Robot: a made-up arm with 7 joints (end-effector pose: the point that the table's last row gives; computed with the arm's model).
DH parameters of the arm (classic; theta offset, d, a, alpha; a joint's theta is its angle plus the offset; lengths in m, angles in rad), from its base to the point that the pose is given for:
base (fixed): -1.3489 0 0.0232 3.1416
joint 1: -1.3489 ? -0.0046 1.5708
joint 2: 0 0 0.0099 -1.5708
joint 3: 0 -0.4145 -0.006 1.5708
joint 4: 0 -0.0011 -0.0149 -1.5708
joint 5: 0 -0.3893 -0.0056 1.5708
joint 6: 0 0.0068 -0.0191 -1.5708
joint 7: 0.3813 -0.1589 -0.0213 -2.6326
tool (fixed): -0.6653 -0.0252 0 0
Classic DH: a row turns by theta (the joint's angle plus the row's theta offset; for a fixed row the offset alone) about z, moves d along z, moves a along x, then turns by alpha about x.
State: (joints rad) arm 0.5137 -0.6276 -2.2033 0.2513 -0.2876 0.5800 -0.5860
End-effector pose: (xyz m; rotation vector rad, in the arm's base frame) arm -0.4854 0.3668 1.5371 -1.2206 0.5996 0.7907
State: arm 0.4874 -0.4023 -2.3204 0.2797 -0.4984 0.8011 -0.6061
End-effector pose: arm -0.3758 0.2871 1.6193 -1.4768 0.7495 1.0839
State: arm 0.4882 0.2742 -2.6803 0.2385 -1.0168 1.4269 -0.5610
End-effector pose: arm 0.0461 -0.0891 1.6999 -1.7944 0.0796 1.8528
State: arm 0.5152 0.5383 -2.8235 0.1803 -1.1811 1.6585 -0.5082
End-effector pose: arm 0.2348 -0.2617 1.6097 -1.5879 -0.4331 1.8928
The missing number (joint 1, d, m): -0.8438
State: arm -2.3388 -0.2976 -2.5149 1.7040 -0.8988 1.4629 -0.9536
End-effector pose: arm 0.2100 -0.4800 1.0108 -1.8325 -2.1763 -0.8558
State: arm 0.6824 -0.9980 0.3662 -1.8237 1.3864 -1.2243 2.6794
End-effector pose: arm -0.1404 0.4449 0.7040 -1.3614 -1.0391 -1.7974
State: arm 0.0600 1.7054 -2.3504 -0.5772 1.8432 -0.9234 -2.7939
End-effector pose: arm 0.7651 -0.3362 0.6321 1.4442 0.6363 1.2958
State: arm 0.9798 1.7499 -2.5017 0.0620 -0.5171 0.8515 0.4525
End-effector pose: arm 0.4974 -0.7812 0.7625 1.0826 0.7783 0.6876
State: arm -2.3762 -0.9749 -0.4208 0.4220 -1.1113 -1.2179 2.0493
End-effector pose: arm 0.5020 -0.4106 1.4429 0.3240 1.7153 0.7814
